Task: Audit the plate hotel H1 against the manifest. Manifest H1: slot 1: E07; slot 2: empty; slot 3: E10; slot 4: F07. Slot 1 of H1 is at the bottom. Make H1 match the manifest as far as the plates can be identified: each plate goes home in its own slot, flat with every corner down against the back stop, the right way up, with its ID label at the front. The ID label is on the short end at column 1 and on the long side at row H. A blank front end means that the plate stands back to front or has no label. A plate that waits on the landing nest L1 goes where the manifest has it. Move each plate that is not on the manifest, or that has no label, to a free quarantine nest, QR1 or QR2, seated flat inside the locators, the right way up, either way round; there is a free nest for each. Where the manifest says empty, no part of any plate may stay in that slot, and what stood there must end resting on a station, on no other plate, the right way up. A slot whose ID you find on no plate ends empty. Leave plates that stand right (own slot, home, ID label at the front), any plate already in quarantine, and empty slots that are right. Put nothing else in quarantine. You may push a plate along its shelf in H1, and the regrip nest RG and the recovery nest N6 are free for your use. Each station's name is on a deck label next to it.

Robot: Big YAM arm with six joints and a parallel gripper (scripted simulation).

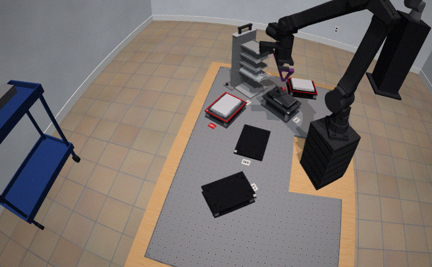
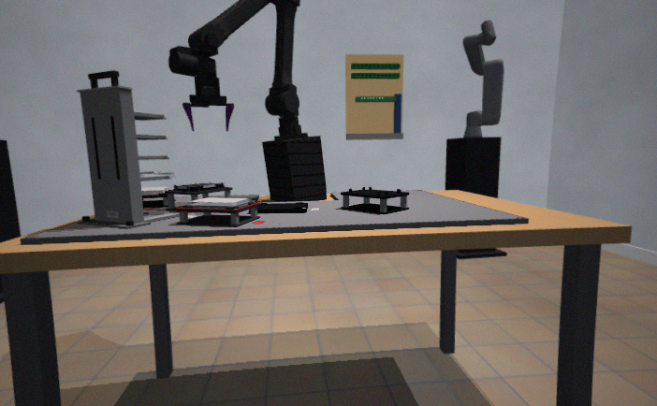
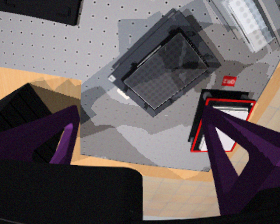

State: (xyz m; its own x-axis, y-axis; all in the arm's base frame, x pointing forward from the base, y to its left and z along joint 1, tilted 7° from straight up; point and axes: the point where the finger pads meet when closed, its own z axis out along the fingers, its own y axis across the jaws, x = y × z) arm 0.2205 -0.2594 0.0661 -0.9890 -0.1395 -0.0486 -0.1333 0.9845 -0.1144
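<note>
Now: hand 18 cm above the dark plate, 5 cm to the left of it and 4 cm past it. From my hand the other things lie so: RG label (25 cm below, 12 cm behind, 2 cm to the left); H1 deck label (25 cm below, 13 cm ahead, 5 cm to the right); regrip nest (19 cm below, 5 cm to the right, 3 cm behind).
</note>
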